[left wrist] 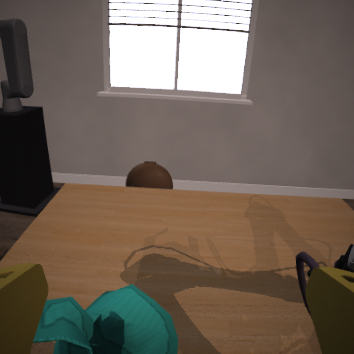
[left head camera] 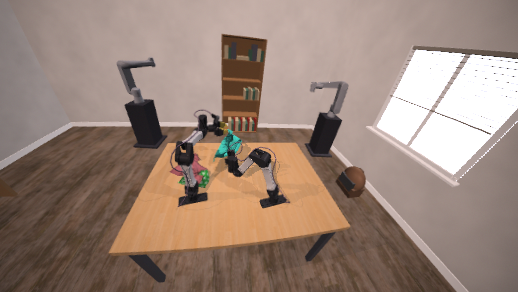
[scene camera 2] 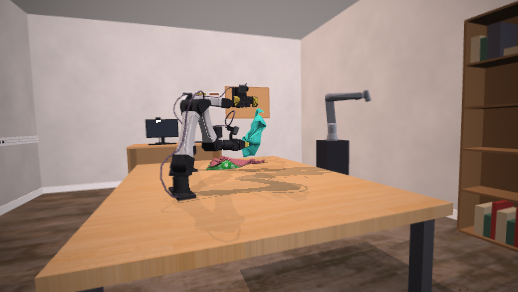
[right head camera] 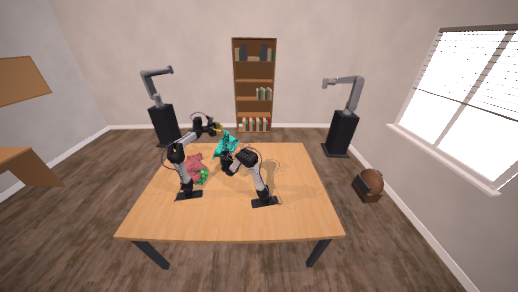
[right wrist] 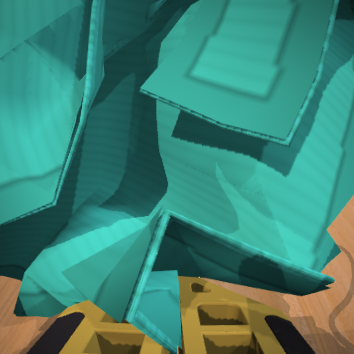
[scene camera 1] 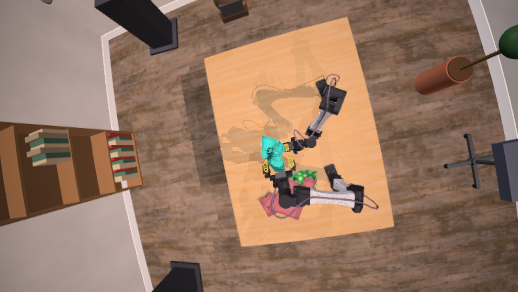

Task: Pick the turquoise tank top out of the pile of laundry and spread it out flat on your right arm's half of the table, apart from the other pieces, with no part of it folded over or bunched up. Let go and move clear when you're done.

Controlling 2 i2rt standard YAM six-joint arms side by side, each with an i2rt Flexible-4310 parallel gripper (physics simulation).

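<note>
The turquoise tank top (left head camera: 229, 145) (right head camera: 226, 144) (scene camera 1: 272, 150) (scene camera 2: 254, 135) (left wrist: 135, 320) (right wrist: 200, 165) is crumpled in the air above the table. My right gripper (scene camera 1: 286, 147) (scene camera 2: 247, 144) (right wrist: 175, 285) is shut on an edge of it, low on the cloth. My left gripper (left head camera: 224, 126) (right head camera: 218, 127) (scene camera 1: 278, 163) (scene camera 2: 255, 101) (left wrist: 177, 280) is open; its fingers are wide apart above the tank top's upper end, with no cloth gripped. The pink garment (scene camera 1: 275, 206) (scene camera 2: 245, 161) and the green patterned garment (left head camera: 202, 179) (scene camera 1: 304, 176) (scene camera 2: 226, 164) lie piled on the table, partly hidden by my left arm.
The wooden table (left head camera: 225, 225) (scene camera 1: 325, 45) (scene camera 2: 325, 220) carries both arm bases. In scene camera 1 the left arm reaches over the pile. A bookshelf (left head camera: 224, 80) and two grey arms on black pedestals (left head camera: 143, 122) (left head camera: 325, 135) stand beyond the table.
</note>
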